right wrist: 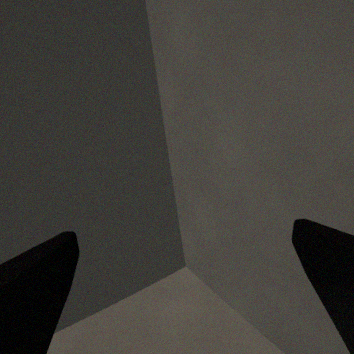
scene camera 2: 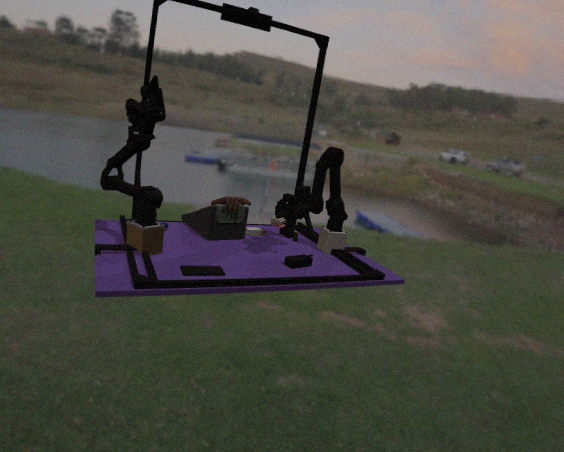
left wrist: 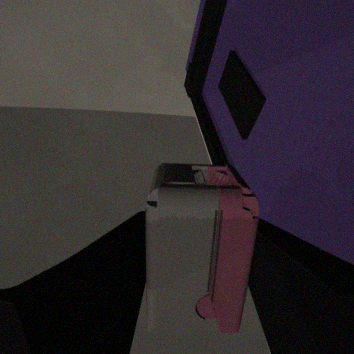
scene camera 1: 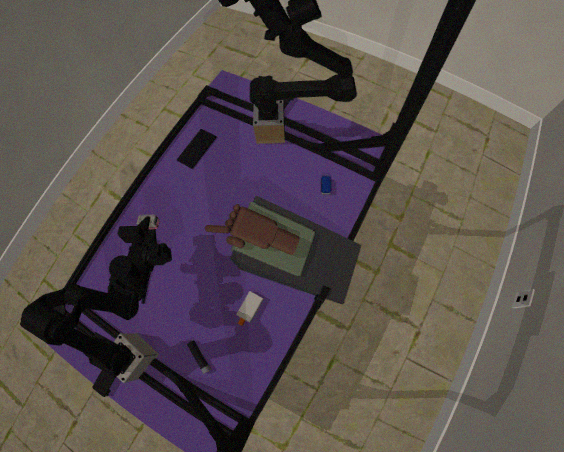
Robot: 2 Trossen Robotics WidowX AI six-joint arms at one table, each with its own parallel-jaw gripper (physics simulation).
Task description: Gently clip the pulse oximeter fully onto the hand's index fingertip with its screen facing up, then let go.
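Frame: origin at the left arm's base, x back, y right, z up, level; metres.
Seen in the pictures: left gripper, fingertip midpoint: (scene camera 2: 275,221) (left wrist: 194,223) (scene camera 1: 150,219); right gripper, fingertip midpoint: (right wrist: 186,236) (scene camera 2: 158,81); left arm's base, origin of the base link: (scene camera 2: 334,229) (scene camera 1: 121,358); right arm's base, origin of the base link: (scene camera 2: 146,223) (scene camera 1: 268,112).
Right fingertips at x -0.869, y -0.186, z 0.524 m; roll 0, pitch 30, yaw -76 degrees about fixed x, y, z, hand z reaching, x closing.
Pixels of each thing's top centre, then the offset from my right fingertips to it. "pt": a spot on its surface instead.
- pink pulse oximeter, middle of its top: (left wrist: 136,252) (scene camera 1: 145,219) (scene camera 2: 279,216) dy +0.022, dx +0.520, dz -0.442 m
- green pad, surface spot: (scene camera 1: 306,250) pt dy +0.417, dx +0.312, dz -0.529 m
- blue block, middle of its top: (scene camera 1: 326,183) dy +0.334, dx +0.078, dz -0.597 m
- white box, middle of its top: (scene camera 1: 247,309) (scene camera 2: 256,228) dy +0.374, dx +0.540, dz -0.601 m
- dark cylinder, middle of its top: (scene camera 1: 197,357) dy +0.341, dx +0.742, dz -0.602 m
- flat black plate, middle of its top: (left wrist: 235,91) (scene camera 2: 202,269) (scene camera 1: 196,147) dy -0.126, dx +0.213, dz -0.621 m
The white and pink pulse oximeter (scene camera 1: 148,220) (left wrist: 185,250) is between the fingers of my left gripper (left wrist: 194,223), which is shut on it. In the left wrist view its white half is at the left, its pink half at the right, and a dark panel shows on its far end. In scene camera 1 it is held left of the brown hand (scene camera 1: 255,227) (scene camera 2: 231,202), apart from the extended index finger (scene camera 1: 216,229), which points left. The hand rests on a green pad (scene camera 1: 306,250). My right gripper (right wrist: 186,236) is open and empty, raised high in scene camera 2.
A grey wedge block (scene camera 1: 332,265) (scene camera 2: 210,226) bears the pad. Around it are a blue block (scene camera 1: 326,184), a white box (scene camera 1: 250,306) with an orange part, a dark cylinder (scene camera 1: 198,354) and a flat black plate (scene camera 1: 197,148) (scene camera 2: 202,270) (left wrist: 242,95). Black frame bars edge the purple table.
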